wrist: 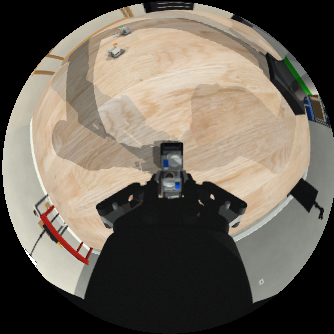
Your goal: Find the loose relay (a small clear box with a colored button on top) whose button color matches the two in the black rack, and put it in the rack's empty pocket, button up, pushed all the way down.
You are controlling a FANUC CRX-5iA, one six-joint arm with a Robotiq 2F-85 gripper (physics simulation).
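The black rack (171, 145) lies lengthwise in front of the wrist at the middle of the view. A clear relay with a blue button (173, 161) sits in its far part. My gripper (171, 175) is shut on a clear relay with a blue button (177, 185), in line with the rack and nearer to the wrist than the far relay. Its button shows on the right side, while the far relay's shows on the left. The fingers and gripper body hide the rack's near end. How deep the held relay stands cannot be told.
A loose relay with an orange button (116, 51) and one with a green button (125, 31) lie far off at the upper left of the wooden table (165, 75). A black object with a green strip (297, 75) stands at the upper right. A red rail (62, 240) shows at the lower left.
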